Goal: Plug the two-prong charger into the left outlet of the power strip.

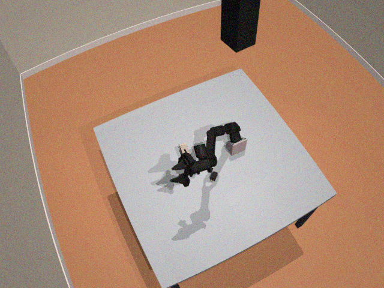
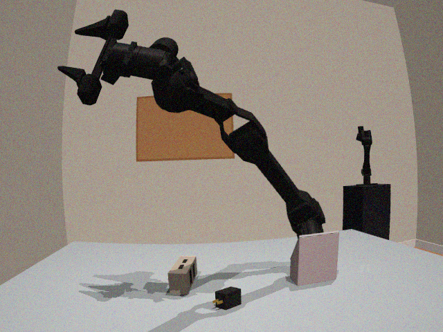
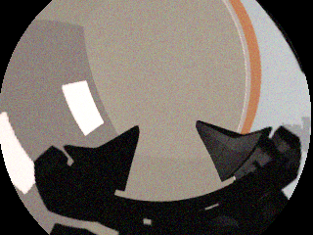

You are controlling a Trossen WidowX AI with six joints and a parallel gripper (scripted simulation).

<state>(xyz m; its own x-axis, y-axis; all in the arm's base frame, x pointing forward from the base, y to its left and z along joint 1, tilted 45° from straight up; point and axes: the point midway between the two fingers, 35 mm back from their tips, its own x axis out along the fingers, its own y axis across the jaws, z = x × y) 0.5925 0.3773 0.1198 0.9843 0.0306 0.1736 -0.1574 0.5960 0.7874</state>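
The dark charger is 510 mm below my gripper tip, 310 mm behind it and 80 mm to the right of it.
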